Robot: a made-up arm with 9 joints. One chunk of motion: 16 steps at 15 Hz.
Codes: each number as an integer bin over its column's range. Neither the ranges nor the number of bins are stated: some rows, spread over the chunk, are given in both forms.
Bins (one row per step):
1: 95 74 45 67 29 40
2: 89 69 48 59 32 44
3: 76 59 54 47 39 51
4: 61 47 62 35 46 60
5: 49 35 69 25 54 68
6: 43 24 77 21 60 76
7: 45 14 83 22 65 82
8: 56 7 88 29 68 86
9: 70 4 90 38 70 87
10: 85 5 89 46 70 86
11: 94 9 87 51 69 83
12: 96 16 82 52 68 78
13: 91 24 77 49 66 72
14: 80 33 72 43 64 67
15: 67 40 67 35 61 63
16: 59 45 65 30 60 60
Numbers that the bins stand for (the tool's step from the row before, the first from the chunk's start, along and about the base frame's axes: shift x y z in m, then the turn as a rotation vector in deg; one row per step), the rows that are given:
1: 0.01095 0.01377 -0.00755 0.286 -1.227 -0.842
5: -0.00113 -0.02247 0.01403 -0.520 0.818 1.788
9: 0.00438 -0.05128 0.03291 -0.271 2.127 3.573
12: 0.01121 -0.04013 0.02572 -0.002 1.964 2.727
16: 0.00149 -0.01318 0.01043 -0.424 1.309 1.036
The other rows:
2: 0.00937 0.00912 -0.00485 0.132 -0.982 -0.467
3: 0.00596 -0.00017 0.00055 -0.098 -0.409 0.191
4: 0.00202 -0.01132 0.00774 -0.328 0.164 1.036
6: -0.00271 -0.03270 0.02122 -0.597 1.309 2.539
7: -0.00218 -0.04199 0.02662 -0.578 1.718 3.103
8: 0.00071 -0.04849 0.03111 -0.443 1.964 3.479
10: 0.00832 -0.05035 0.03201 -0.117 2.127 3.479
11: 0.01069 -0.04664 0.03021 -0.021 2.045 3.197
13: 0.00990 -0.03270 0.02122 -0.060 1.800 2.164
14: 0.00701 -0.02433 0.01673 -0.175 1.636 1.694
15: 0.00360 -0.01783 0.01223 -0.328 1.391 1.318

